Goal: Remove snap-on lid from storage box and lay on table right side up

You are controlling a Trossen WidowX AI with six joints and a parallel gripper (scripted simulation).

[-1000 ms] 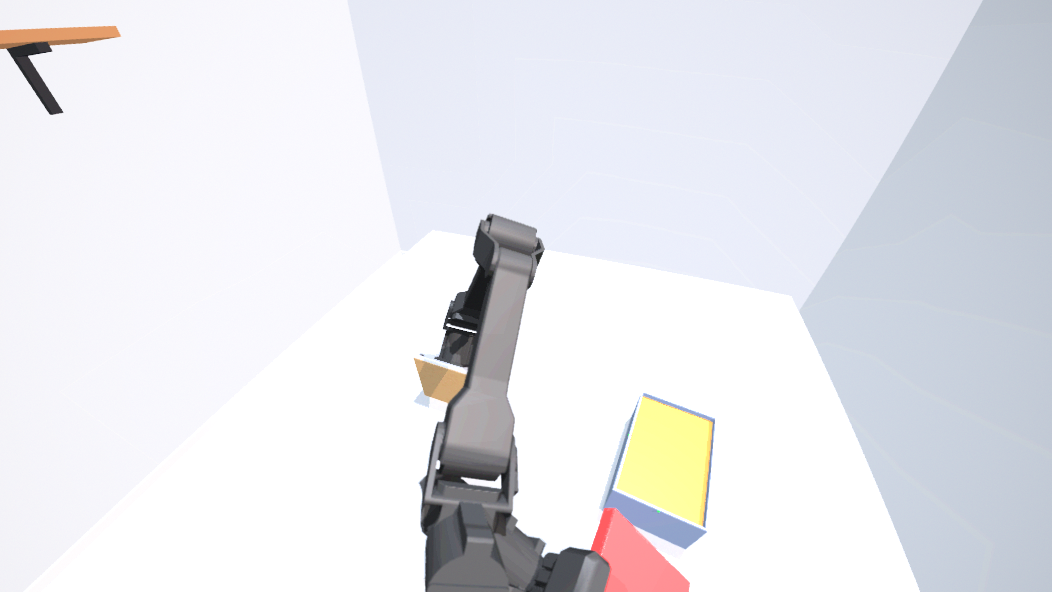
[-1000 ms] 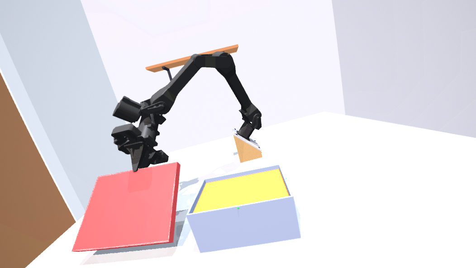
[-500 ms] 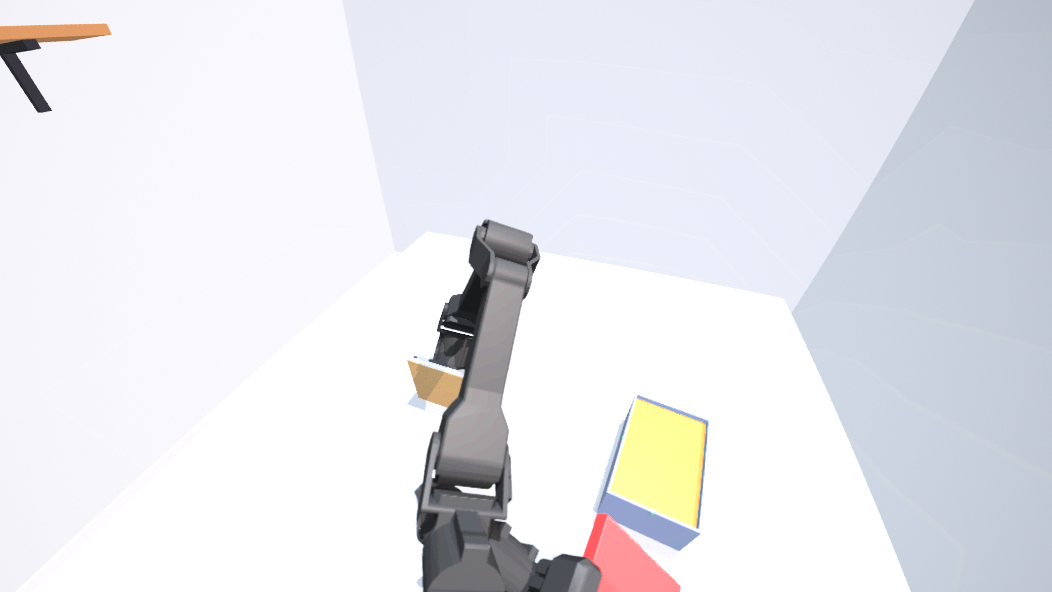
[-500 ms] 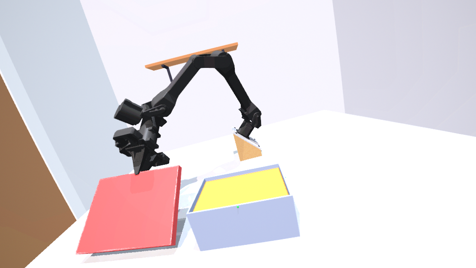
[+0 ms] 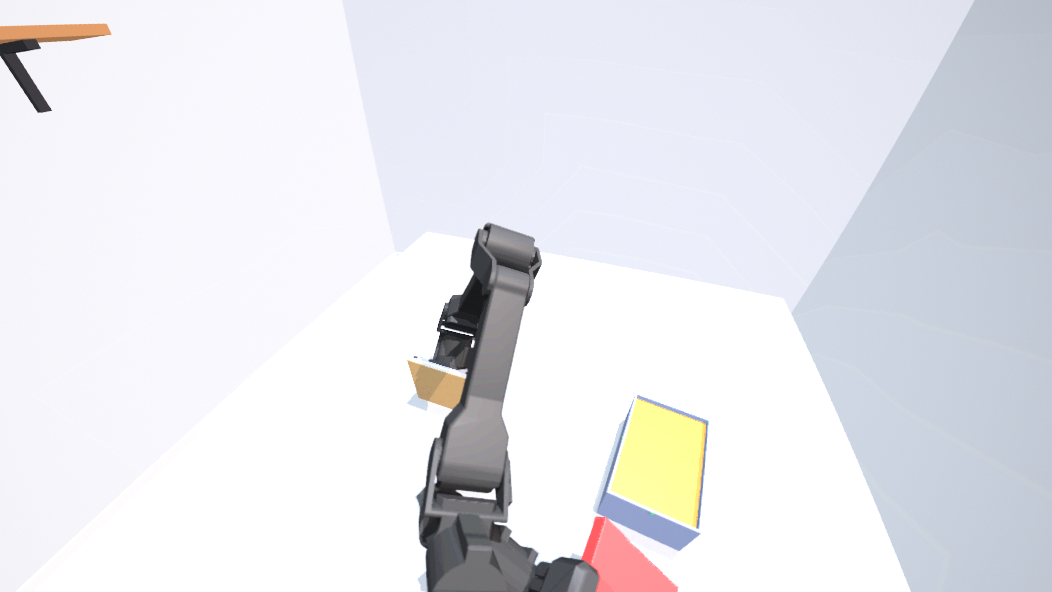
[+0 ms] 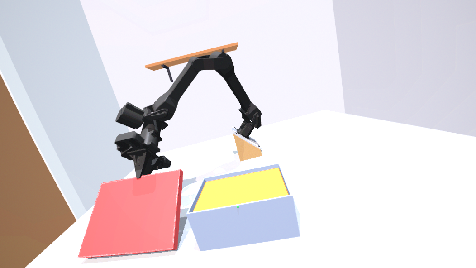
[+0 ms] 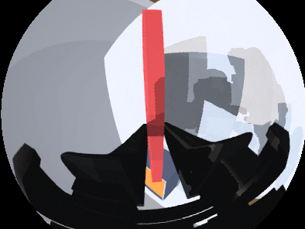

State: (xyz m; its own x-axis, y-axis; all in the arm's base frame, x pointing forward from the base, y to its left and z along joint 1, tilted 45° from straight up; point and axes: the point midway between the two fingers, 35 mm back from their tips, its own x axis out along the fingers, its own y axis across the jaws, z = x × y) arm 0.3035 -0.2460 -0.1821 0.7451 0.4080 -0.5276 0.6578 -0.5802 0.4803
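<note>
The red lid is 7 cm ahead of my gripper tip, 1 cm to the right of it and 5 cm below it. Round my gripper tip: pale blue storage box: 10 cm ahead, 26 cm to the left, 8 cm below.
</note>
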